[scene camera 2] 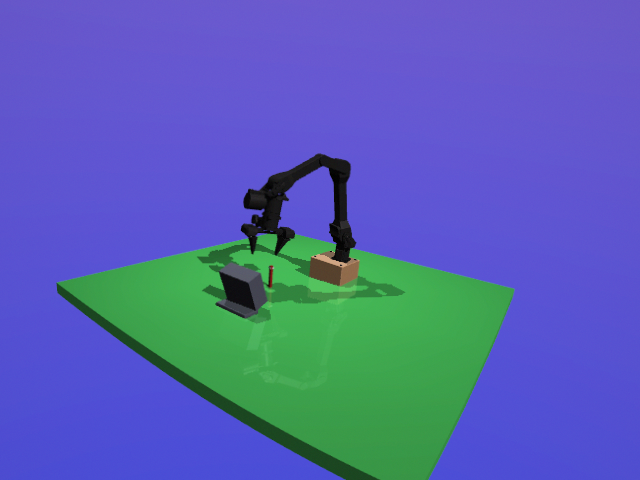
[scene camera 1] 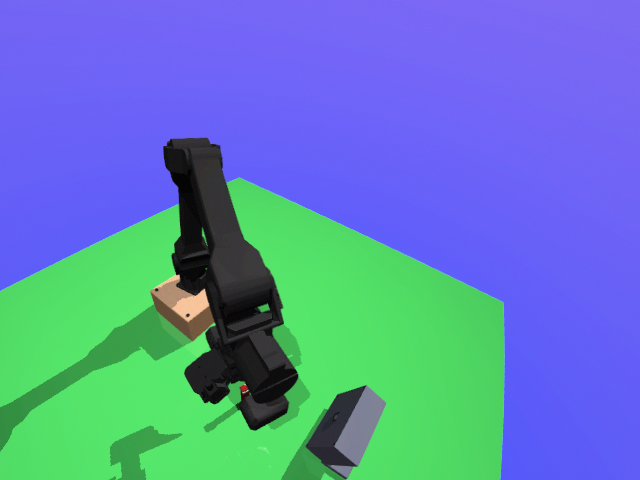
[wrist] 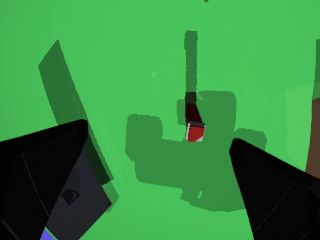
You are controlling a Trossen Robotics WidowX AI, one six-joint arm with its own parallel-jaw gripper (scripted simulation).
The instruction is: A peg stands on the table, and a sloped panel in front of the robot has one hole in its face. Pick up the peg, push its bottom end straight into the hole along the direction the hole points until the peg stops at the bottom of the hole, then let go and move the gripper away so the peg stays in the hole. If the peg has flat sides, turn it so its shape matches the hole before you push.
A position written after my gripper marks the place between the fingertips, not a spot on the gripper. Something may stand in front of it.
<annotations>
my gripper: scene camera 2 264, 254; scene camera 1 244, 394; wrist 161, 137
</annotations>
